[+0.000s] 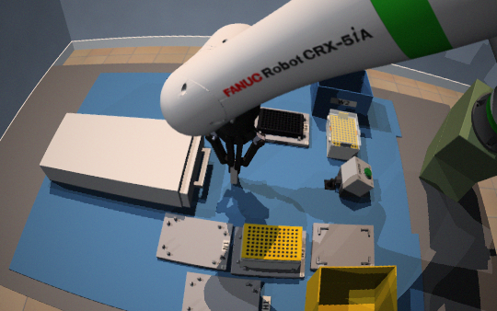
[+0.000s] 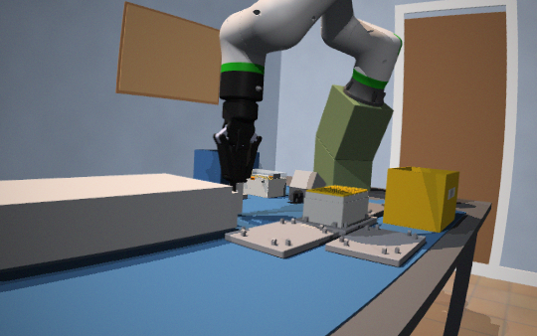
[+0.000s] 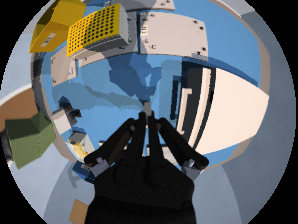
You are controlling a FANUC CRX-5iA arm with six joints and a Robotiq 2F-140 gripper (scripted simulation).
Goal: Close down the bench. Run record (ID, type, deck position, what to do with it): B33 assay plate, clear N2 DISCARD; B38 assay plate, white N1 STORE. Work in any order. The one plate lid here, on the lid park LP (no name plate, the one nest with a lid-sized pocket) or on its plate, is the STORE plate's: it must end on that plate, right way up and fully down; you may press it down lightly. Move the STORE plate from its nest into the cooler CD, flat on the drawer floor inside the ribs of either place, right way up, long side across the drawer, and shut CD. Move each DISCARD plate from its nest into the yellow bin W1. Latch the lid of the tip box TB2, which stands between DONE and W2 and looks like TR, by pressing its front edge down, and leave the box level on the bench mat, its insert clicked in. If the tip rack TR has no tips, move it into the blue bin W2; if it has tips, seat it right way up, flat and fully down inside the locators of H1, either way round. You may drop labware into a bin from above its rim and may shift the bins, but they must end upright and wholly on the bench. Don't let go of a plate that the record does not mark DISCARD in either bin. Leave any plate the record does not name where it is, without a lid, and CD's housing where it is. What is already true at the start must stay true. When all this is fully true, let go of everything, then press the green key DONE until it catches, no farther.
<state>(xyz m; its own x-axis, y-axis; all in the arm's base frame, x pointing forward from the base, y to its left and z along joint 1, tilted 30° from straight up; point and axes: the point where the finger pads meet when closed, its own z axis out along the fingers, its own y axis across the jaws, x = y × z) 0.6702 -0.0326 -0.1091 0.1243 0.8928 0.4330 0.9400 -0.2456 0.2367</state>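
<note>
Now: the clear plate 5 cm ahead of my hand, 20 cm to the right of it and 2 cm below it. From my hand the other things lie so: cooler drawer (22 cm ahead, 3 cm to the right, 1 cm below); then black plate (13 cm behind, 18 cm to the right, 2 cm below); then tip rack TR (8 cm behind, 20 cm to the left, 1 cm above).
</note>
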